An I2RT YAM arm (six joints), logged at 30 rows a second.
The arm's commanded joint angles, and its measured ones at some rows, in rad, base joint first. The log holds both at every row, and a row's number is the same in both.
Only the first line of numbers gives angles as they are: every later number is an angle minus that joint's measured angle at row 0.
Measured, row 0:
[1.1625, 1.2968, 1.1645, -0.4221, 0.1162, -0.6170]
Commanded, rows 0 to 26:
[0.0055, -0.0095, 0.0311, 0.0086, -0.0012, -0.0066]
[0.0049, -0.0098, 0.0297, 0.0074, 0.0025, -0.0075]
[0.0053, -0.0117, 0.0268, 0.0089, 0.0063, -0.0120]
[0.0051, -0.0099, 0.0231, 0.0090, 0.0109, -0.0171]
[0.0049, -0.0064, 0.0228, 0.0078, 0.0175, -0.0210]
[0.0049, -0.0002, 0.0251, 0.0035, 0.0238, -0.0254]
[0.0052, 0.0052, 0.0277, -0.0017, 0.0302, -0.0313]
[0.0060, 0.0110, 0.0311, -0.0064, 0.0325, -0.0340]
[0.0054, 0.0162, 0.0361, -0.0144, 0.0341, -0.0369]
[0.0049, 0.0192, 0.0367, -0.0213, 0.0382, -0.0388]
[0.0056, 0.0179, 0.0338, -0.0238, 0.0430, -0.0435]
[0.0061, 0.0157, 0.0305, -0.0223, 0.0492, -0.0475]
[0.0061, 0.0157, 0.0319, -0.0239, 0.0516, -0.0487]
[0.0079, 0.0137, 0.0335, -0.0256, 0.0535, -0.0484]
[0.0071, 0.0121, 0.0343, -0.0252, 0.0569, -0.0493]
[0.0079, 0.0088, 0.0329, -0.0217, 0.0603, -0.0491]
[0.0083, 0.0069, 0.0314, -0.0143, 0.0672, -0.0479]
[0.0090, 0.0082, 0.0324, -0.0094, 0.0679, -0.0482]
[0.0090, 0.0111, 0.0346, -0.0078, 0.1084, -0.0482]
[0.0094, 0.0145, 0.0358, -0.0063, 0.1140, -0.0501]
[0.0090, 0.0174, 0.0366, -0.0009, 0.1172, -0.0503]
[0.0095, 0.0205, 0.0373, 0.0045, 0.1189, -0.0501]
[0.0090, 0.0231, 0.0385, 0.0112, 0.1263, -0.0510]
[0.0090, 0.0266, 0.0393, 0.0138, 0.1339, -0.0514]
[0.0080, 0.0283, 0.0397, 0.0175, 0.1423, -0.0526]
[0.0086, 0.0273, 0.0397, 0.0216, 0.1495, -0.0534]
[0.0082, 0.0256, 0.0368, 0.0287, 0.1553, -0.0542]
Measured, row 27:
[0.0130, 0.0172, 0.0053, -0.0034, 0.0820, -0.0431]
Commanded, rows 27 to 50:
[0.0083, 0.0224, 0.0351, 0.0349, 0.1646, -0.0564]
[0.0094, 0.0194, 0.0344, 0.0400, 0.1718, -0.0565]
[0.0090, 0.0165, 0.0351, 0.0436, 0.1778, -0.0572]
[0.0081, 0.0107, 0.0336, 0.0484, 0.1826, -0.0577]
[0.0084, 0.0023, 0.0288, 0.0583, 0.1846, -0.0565]
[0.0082, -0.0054, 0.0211, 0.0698, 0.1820, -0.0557]
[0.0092, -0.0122, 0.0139, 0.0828, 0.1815, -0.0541]
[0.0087, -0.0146, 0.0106, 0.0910, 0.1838, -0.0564]
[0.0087, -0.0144, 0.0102, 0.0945, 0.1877, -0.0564]
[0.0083, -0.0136, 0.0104, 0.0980, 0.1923, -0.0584]
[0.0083, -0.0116, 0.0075, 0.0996, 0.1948, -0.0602]
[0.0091, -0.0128, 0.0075, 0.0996, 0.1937, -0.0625]
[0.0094, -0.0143, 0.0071, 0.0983, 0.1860, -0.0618]
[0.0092, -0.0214, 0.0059, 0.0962, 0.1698, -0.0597]
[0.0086, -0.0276, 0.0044, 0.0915, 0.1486, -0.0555]
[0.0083, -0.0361, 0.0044, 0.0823, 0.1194, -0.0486]
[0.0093, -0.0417, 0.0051, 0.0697, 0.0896, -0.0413]
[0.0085, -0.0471, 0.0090, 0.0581, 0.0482, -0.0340]
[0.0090, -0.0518, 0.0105, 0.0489, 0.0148, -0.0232]
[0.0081, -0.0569, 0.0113, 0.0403, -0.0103, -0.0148]
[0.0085, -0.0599, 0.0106, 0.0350, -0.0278, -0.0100]
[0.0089, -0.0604, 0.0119, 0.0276, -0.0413, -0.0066]
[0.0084, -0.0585, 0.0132, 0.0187, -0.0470, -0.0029]
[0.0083, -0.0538, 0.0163, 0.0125, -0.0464, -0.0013]
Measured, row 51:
[0.0103, -0.0374, 0.0042, 0.0278, 0.0179, -0.0328]
